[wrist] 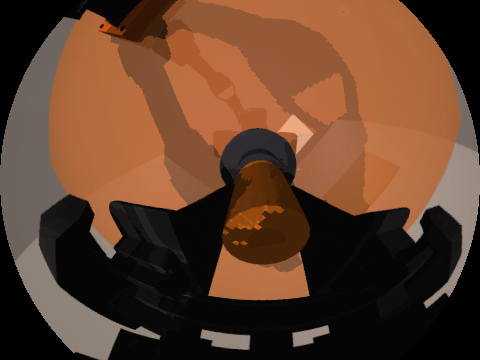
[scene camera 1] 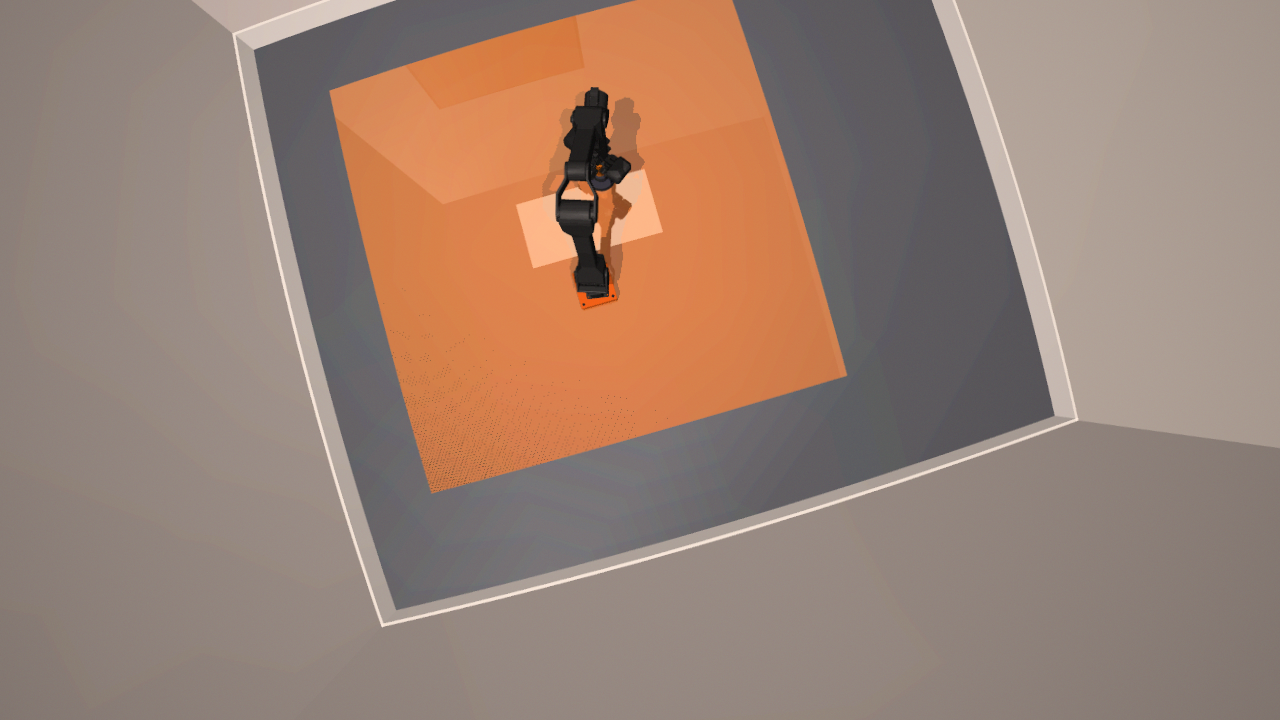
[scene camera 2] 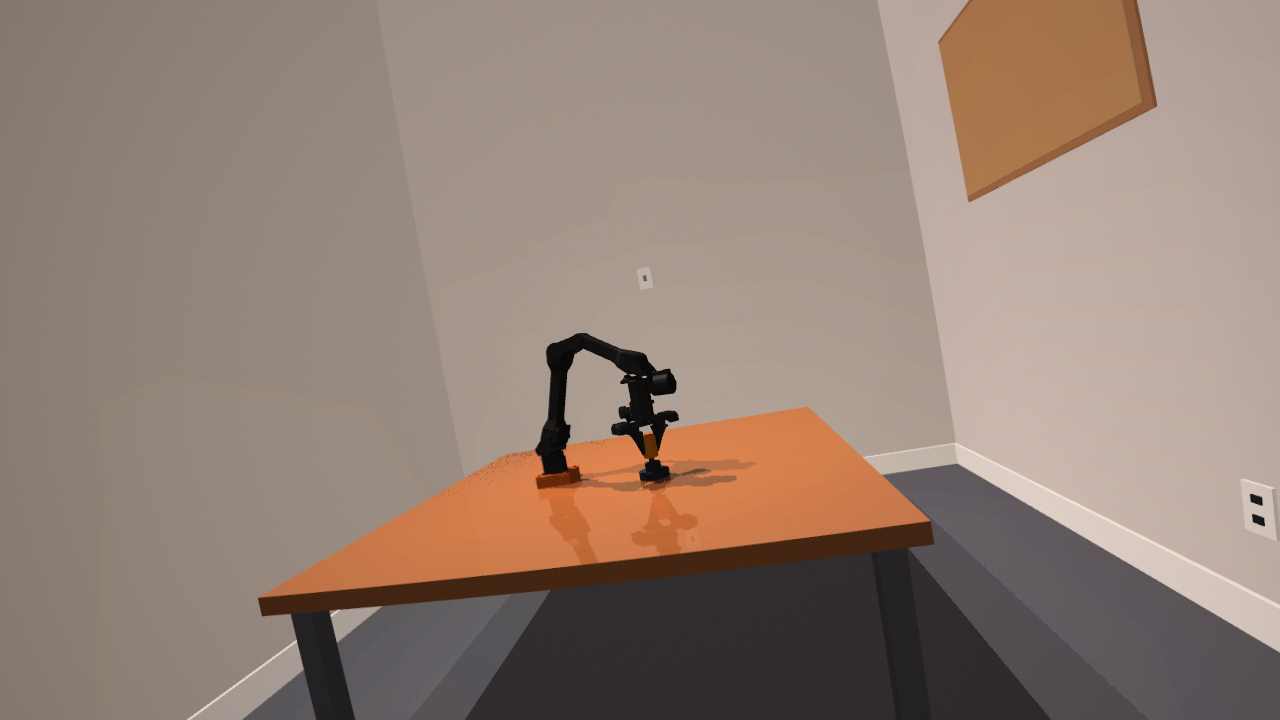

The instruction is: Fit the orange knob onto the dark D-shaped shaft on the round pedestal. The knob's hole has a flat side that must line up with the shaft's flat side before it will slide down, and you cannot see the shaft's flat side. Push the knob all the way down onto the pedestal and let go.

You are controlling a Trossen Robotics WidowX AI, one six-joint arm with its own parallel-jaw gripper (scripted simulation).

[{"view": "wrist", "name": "my gripper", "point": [261,190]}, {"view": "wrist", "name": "orange knob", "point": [265,224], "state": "held by my gripper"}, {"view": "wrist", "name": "dark round pedestal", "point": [255,144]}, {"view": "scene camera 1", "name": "my gripper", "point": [599,167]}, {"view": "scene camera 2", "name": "my gripper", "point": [650,453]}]
